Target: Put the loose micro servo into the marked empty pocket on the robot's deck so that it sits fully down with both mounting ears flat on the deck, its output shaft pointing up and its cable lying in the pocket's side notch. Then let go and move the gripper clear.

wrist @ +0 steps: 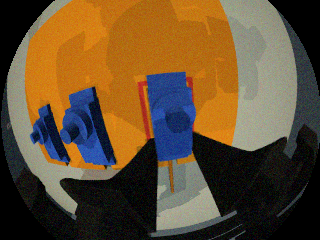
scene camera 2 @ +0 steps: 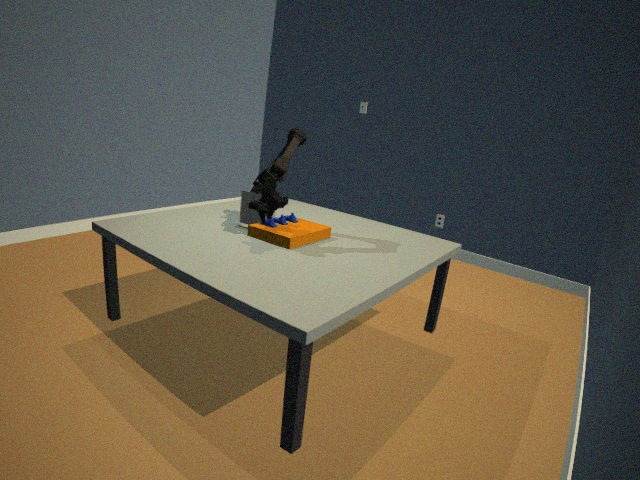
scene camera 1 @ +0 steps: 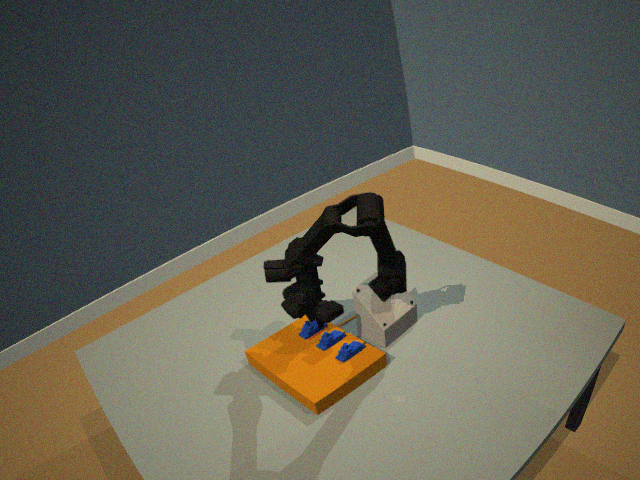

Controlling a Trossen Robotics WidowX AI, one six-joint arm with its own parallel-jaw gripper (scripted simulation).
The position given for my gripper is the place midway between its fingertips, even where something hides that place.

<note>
In view: my gripper point(scene camera 1: 317, 325), a blue micro servo point(wrist: 172, 110) and an orange deck point(scene camera 1: 314, 377).
My gripper shows as well in the wrist view point(wrist: 172, 139). The orange deck is seen too in the wrist view point(wrist: 113, 53) and in scene camera 2 point(scene camera 2: 292, 235).
</note>
